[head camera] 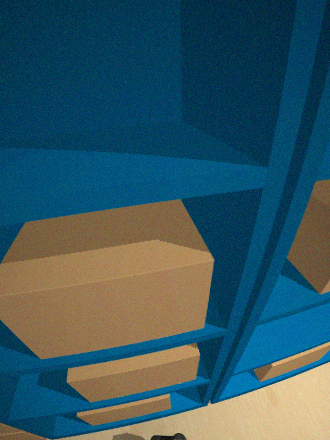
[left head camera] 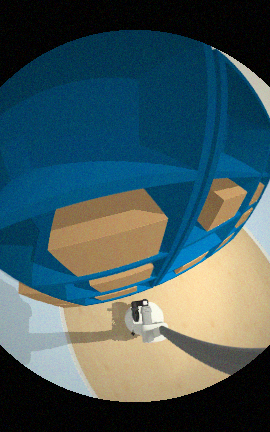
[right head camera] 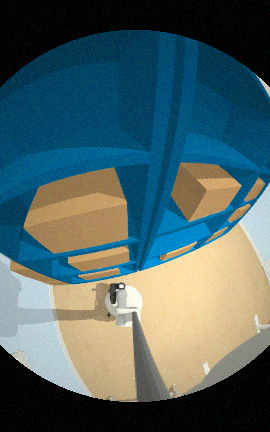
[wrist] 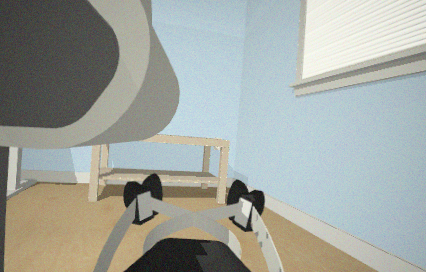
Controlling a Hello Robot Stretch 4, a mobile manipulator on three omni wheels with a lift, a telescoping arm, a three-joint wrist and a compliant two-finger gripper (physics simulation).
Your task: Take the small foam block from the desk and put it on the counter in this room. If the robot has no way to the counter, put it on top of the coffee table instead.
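Places are measured from the robot's base along level axes (x down, y ahead, z right), in centimetres.
Pixels of known places: gripper, fingertip midpoint: [left head camera: 138,335] [right head camera: 113,317] [wrist: 195,193].
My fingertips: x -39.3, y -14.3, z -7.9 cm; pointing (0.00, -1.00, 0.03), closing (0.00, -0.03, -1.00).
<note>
For each thing: its top centre in the pictures, then the offset to it from my fingertips. "pt": a spot on its surface instead.
- white leg, surface spot: [wrist: 15,169] pt dy -145.7, dx +26.3, dz +119.3 cm
- blind-covered window, surface spot: [wrist: 365,35] pt dy -90.0, dx -55.1, dz -67.8 cm
In the wrist view my gripper [wrist: 195,193] stands open, its two black fingertips apart with no object between them. Beyond it, across the floor, stands the low, light-wood coffee table [wrist: 223,170], with a lower shelf, near the corner of the room. A part of a white leg [wrist: 15,169], which looks like the desk's, shows at the left edge of the wrist view, partly hidden by the robot's own body. The small foam block, the desk top and a counter do not show in these views.
Tall blue shelf units [head camera: 240,280] [left head camera: 202,150] [right head camera: 160,125] stand very close in front of the head cameras, holding cardboard boxes [head camera: 115,305] [left head camera: 110,245] [right head camera: 80,222]. A blue wall [wrist: 330,150] with a blind-covered window [wrist: 365,35] is at the right of the wrist view.
</note>
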